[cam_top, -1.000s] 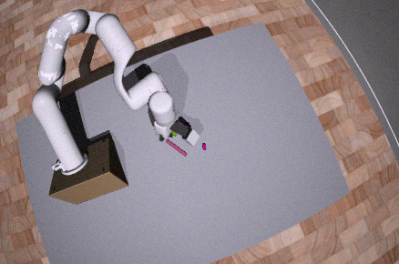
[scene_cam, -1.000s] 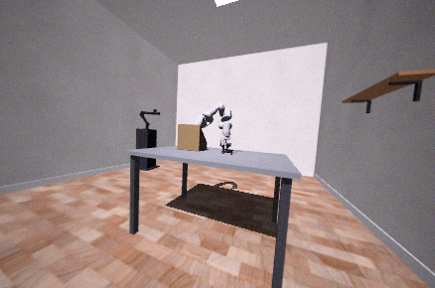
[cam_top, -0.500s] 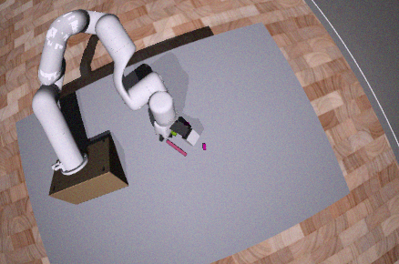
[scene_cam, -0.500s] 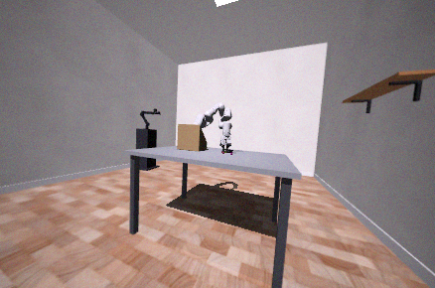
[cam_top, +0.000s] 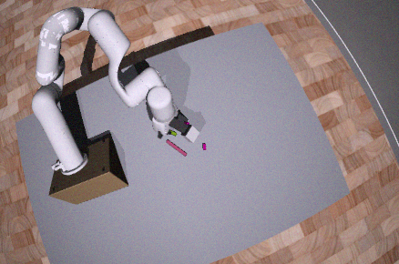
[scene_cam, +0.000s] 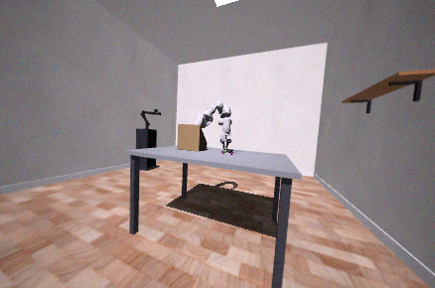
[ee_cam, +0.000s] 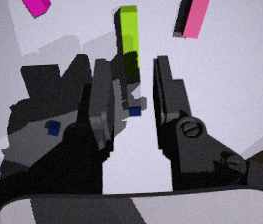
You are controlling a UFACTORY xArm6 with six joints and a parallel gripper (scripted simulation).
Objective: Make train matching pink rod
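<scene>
Now: hand 60 mm above the lime rod. The rest, counted from my hand: pink rod (70 mm to the right, 60 mm below, 10 mm behind); then grey rod (60 mm below, 40 mm to the left, 20 mm behind).
</scene>
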